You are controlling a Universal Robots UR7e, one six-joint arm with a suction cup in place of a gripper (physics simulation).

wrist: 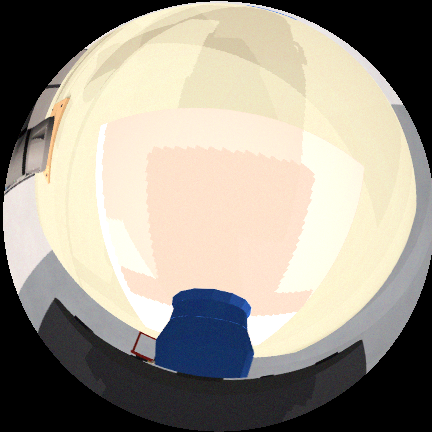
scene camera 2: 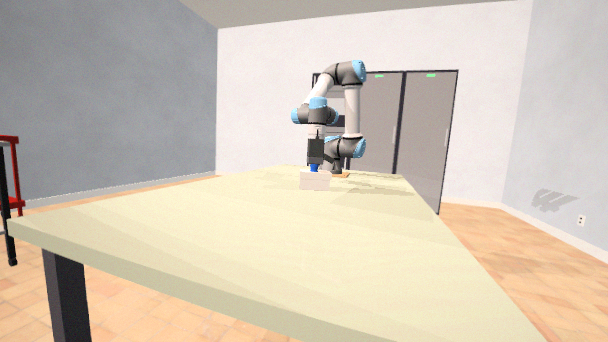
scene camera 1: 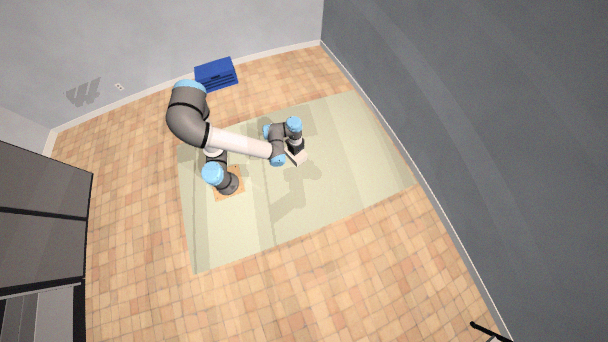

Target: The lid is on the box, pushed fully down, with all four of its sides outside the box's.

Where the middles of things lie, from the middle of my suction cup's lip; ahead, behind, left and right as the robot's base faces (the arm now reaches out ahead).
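The white lid (wrist: 194,197) is 20 mm below my suction cup.
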